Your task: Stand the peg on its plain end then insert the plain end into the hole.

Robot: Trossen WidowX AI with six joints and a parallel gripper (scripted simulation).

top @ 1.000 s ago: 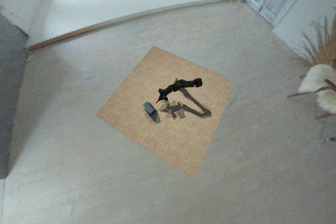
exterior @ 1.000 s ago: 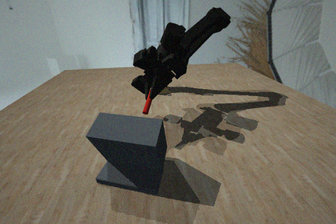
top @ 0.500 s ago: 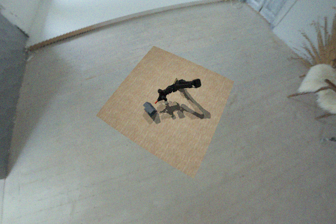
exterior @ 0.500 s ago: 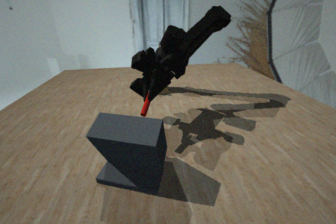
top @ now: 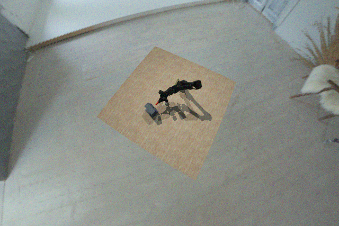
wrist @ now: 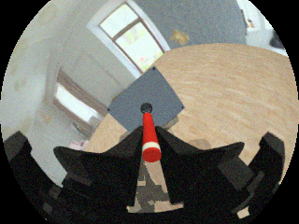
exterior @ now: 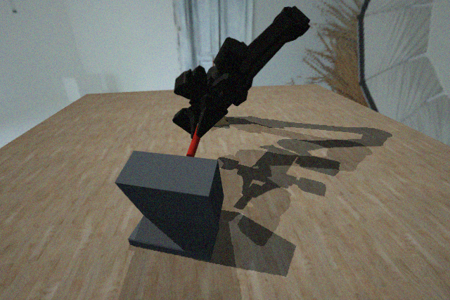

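Right now the sloped panel is 9 cm ahead of my gripper tip, 4 cm to the right of it and 4 cm below it. From my gripper tip the other things lie so: flat grey base (12 cm ahead, 11 cm below, 4 cm to the right); red peg (1 cm to the left, 1 cm behind, 1 cm above).
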